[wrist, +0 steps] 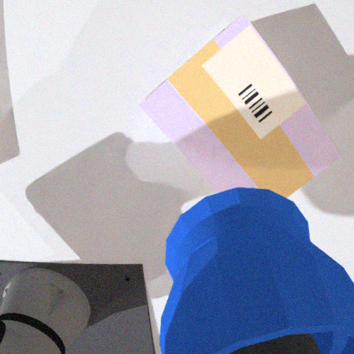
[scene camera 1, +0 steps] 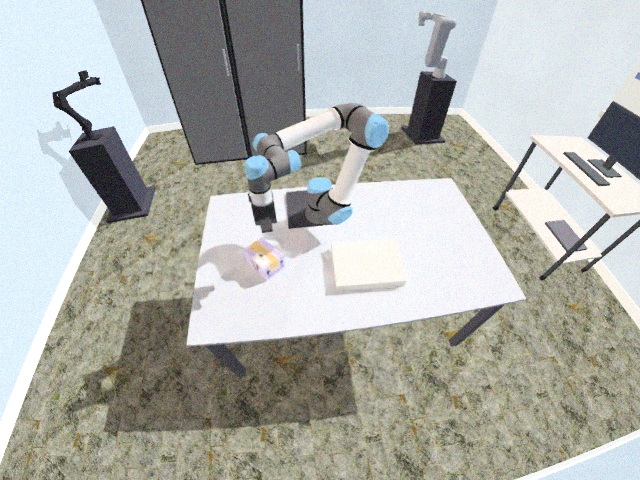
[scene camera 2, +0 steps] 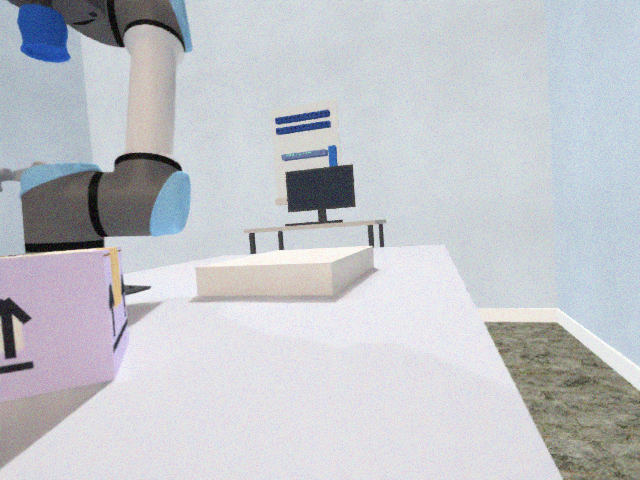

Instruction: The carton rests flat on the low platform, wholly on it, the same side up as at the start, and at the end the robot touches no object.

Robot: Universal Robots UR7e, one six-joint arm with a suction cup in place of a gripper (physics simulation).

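Observation:
The lilac carton sits flat on the table, left of the platform in scene camera 1. Its top has an orange tape band and a cream barcode label; black arrows on its side point up in scene camera 2, where its left part is cut off. The low cream platform bears no object. My suction gripper is open and holds nothing. Its blue cup hangs above the carton with a gap below it, and covers the carton's near corner in the wrist view.
The white table bears the carton and platform. My arm's dark base plate lies near its back edge, behind and between them. A side desk with a monitor stands at the right.

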